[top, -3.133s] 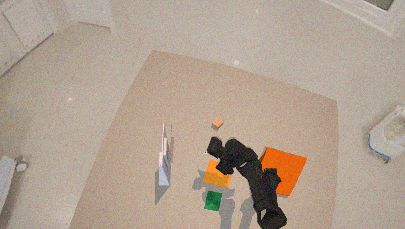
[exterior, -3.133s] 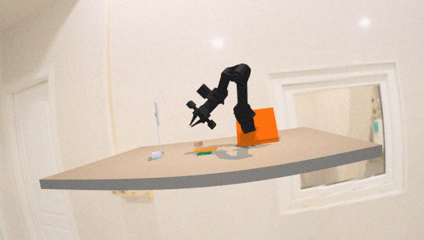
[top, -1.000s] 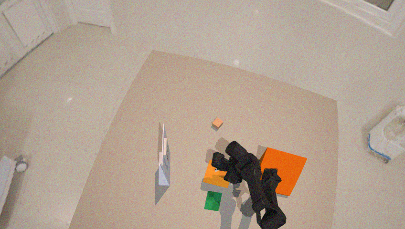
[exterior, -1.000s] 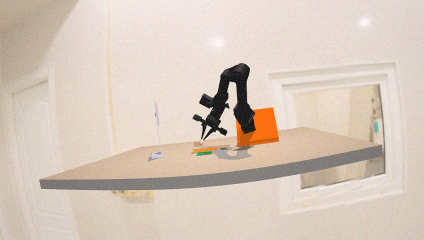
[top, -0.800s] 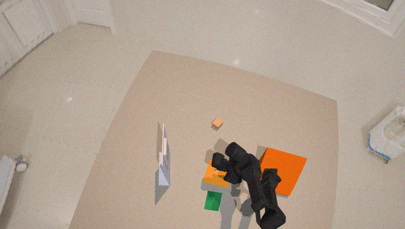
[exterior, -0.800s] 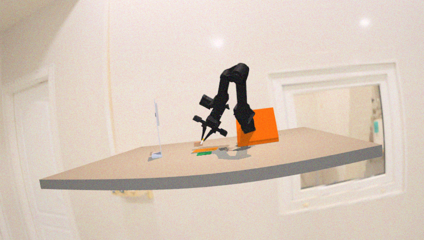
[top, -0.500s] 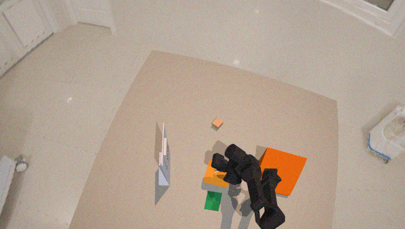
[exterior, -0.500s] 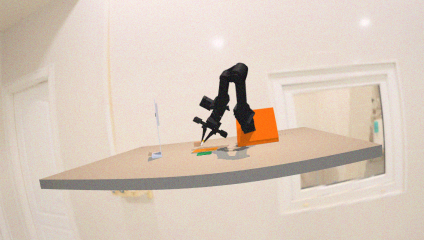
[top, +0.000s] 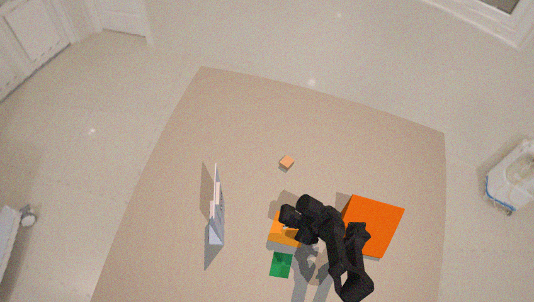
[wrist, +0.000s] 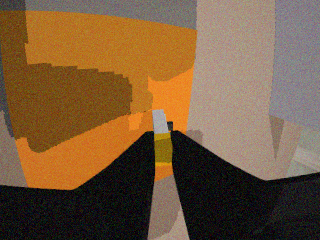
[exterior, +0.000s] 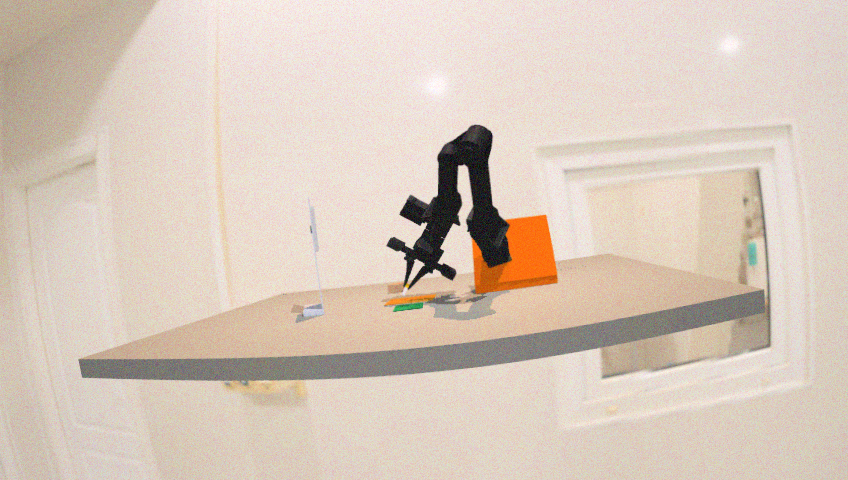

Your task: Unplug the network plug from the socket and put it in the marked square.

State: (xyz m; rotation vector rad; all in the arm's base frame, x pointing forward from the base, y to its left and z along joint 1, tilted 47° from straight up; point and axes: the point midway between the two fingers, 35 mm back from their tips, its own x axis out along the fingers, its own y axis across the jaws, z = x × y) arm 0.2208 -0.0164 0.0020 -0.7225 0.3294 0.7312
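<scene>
Now: the marked orange square 3 cm below my gripper tip and 1 cm behind it. Also, from my gripper tip: green patch 14 cm to the left, 3 cm below; then thin pale tab 1 cm below, 1 cm ahead; then yellow plug right at my gripper tip.
</scene>
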